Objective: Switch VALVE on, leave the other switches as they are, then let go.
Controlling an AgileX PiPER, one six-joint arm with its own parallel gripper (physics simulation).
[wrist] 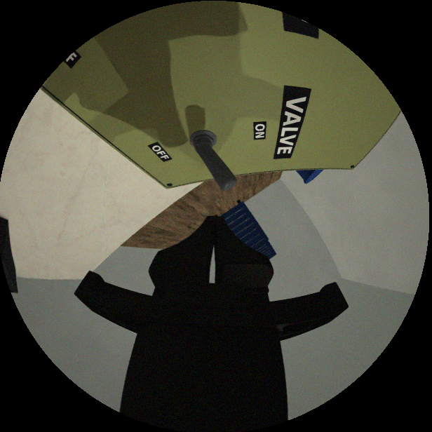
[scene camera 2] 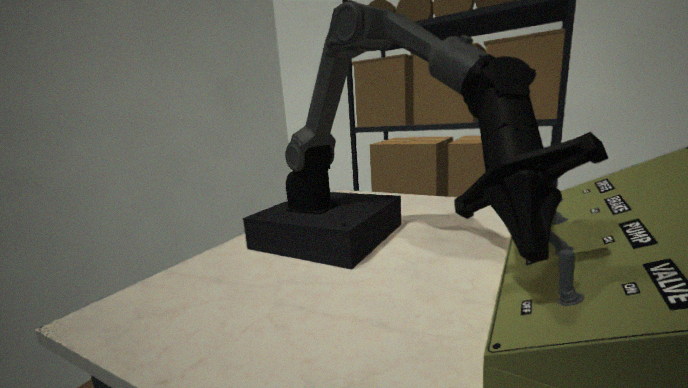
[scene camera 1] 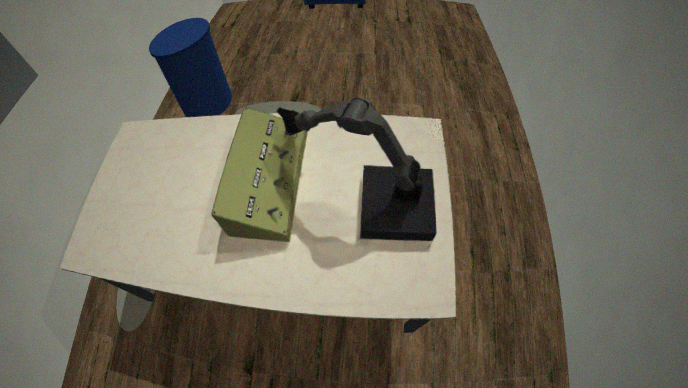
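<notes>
The green switch panel (scene camera 1: 232,170) (scene camera 2: 550,327) (wrist: 340,120) slopes up away from the arm's base. The VALVE lever (scene camera 2: 566,275) (wrist: 215,162) stands out between its OFF and ON labels. It is more upright than its neighbours and seems tipped towards ON; in scene camera 1 the gripper covers it. The PUMP lever (scene camera 1: 283,154) (scene camera 2: 561,242), BRAKE lever (scene camera 1: 278,181) and DRIVE lever (scene camera 1: 272,212) lean to the OFF side. My gripper (scene camera 1: 288,122) (scene camera 2: 534,259) (wrist: 214,225) is shut and empty. Its fingertips are close to the VALVE lever's free end, on the OFF side, with a small gap.
The black base block (scene camera 1: 397,215) (scene camera 2: 300,240) stands on the pale table (scene camera 1: 150,240) (scene camera 2: 260,320). A blue barrel (scene camera 1: 195,75) stands on the floor beyond the table. A shelf rack (scene camera 2: 566,75) with cardboard boxes (scene camera 2: 382,92) stands behind the arm.
</notes>
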